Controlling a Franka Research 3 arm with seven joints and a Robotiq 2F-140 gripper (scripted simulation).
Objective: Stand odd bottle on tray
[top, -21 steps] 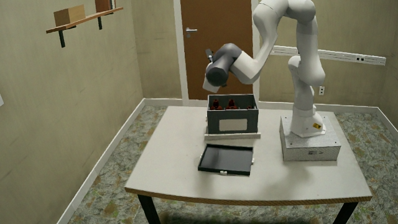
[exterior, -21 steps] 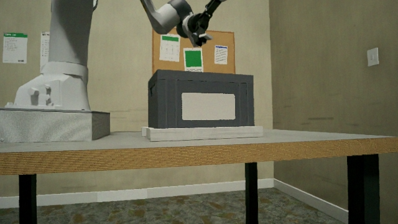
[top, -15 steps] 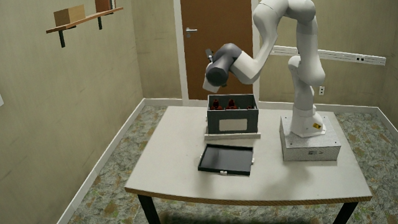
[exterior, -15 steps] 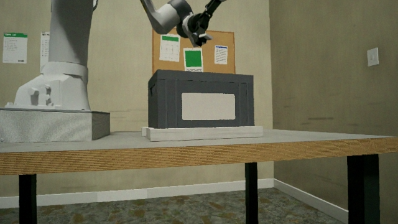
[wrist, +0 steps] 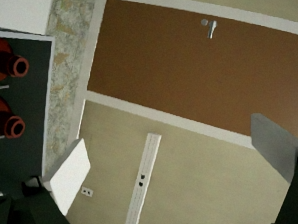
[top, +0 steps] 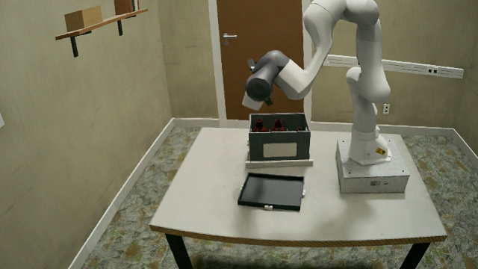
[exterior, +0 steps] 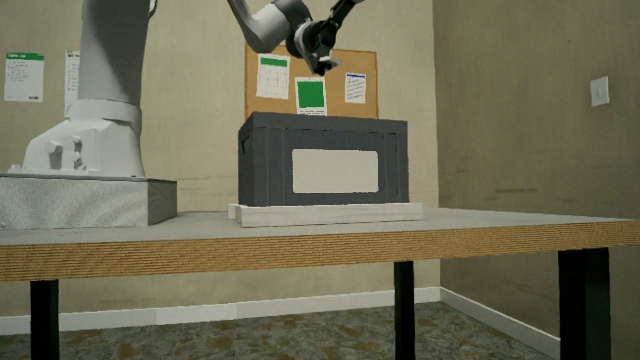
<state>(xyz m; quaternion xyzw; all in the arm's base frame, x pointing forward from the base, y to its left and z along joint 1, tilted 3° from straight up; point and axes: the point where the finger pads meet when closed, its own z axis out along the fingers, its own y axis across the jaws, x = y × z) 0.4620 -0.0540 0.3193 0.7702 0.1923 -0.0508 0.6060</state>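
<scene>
The dark grey crate lies 30 cm below my hand, 7 cm behind it and 3 cm to the right of it. The rest, counted from my hand: dark tray 37 cm below, 26 cm to the left, 8 cm behind.
</scene>
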